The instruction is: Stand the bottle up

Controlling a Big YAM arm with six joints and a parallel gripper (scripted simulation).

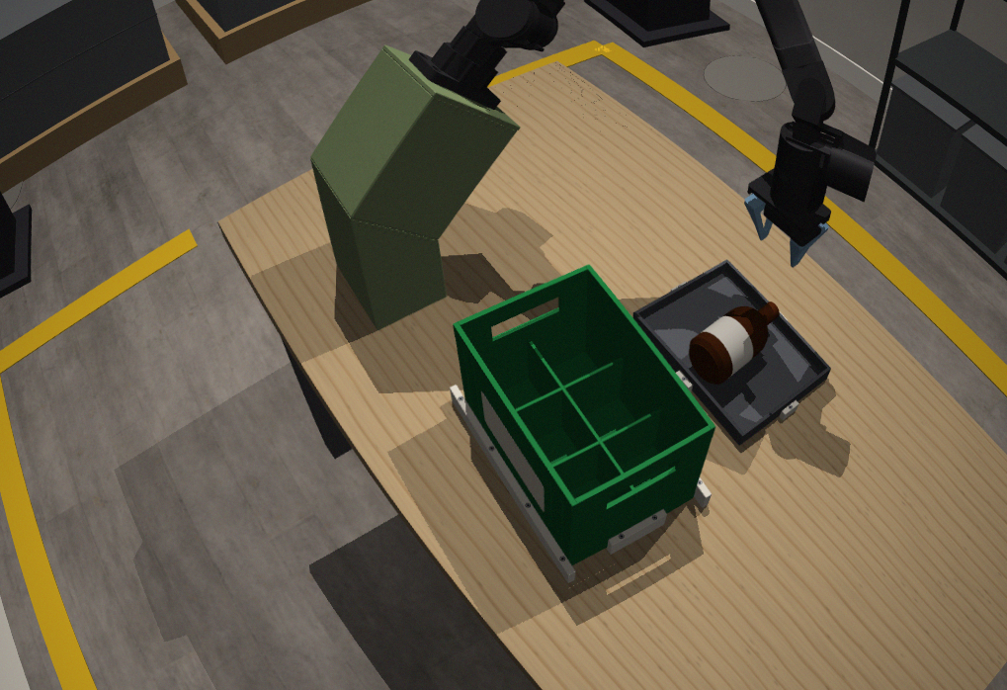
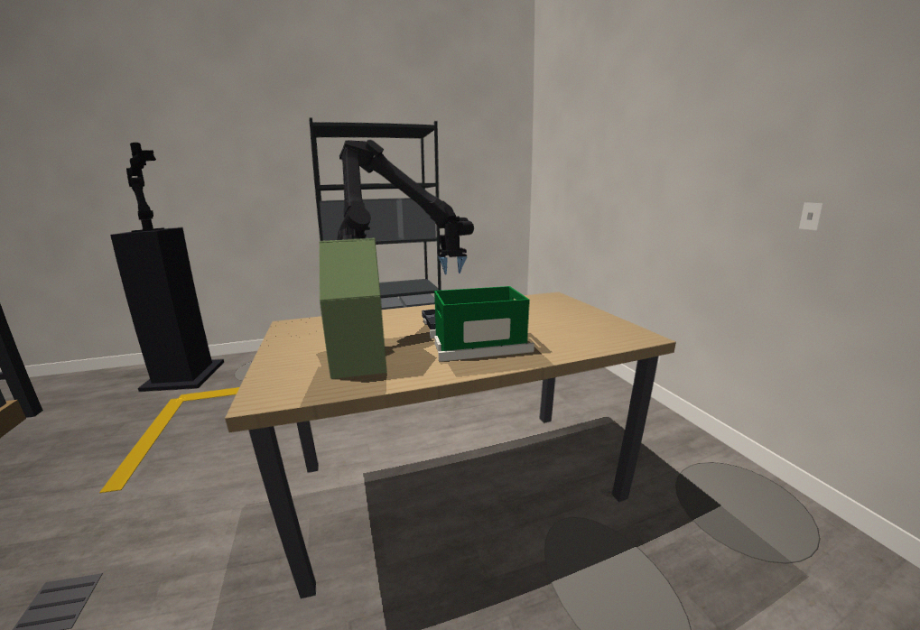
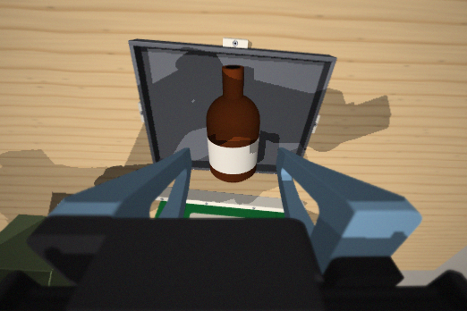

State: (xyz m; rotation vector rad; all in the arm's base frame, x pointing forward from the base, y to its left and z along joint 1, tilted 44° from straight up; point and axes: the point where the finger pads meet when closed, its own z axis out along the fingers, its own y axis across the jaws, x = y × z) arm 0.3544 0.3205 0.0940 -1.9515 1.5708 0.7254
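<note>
Right now my hand is 10 mm short of the brown bottle, 50 mm to the left of it and 150 mm above it. Also, from my hand: dark grey tray 50 mm to the right, 180 mm below; then green crate 40 mm ahead, 330 mm to the right, 110 mm below.
</note>
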